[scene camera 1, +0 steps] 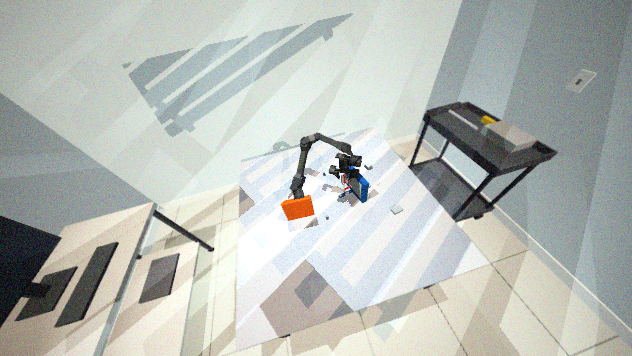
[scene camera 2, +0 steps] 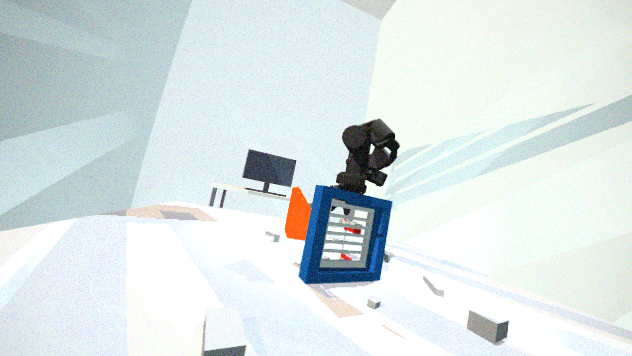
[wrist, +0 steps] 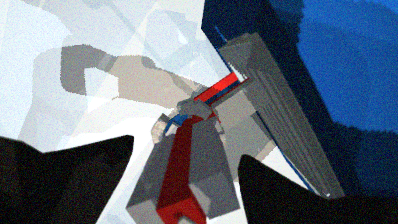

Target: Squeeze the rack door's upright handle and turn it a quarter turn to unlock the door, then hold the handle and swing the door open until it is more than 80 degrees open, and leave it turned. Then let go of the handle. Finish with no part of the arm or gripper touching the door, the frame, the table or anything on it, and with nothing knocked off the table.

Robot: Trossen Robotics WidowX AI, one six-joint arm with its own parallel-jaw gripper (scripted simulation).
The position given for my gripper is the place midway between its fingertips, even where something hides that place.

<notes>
My gripper [scene camera 2: 347,214] is open, with nothing in its grasp. Also in view: a rack [scene camera 2: 315,268].
My gripper is seen too in the wrist view [wrist: 187,153]. The rack shows as well in the wrist view [wrist: 315,81].
</notes>
